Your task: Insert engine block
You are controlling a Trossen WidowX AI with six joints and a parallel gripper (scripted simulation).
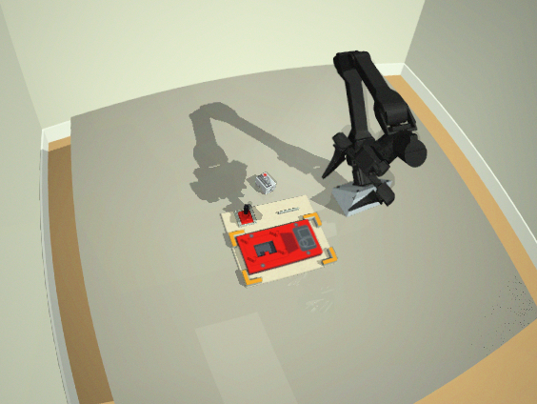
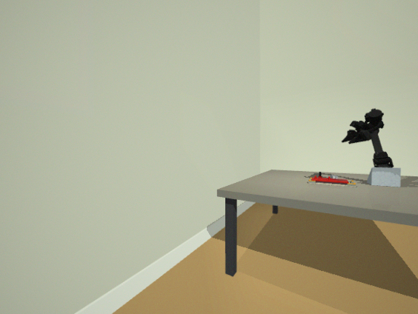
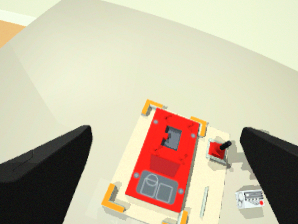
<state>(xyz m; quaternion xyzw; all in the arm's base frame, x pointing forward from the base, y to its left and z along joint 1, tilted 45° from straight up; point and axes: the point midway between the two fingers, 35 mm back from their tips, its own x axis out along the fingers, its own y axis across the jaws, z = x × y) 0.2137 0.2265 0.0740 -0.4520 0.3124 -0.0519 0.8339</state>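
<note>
Now: the engine block 2 cm ahead of my gripper tip, 25 cm to the right of it and 26 cm below it.
</note>
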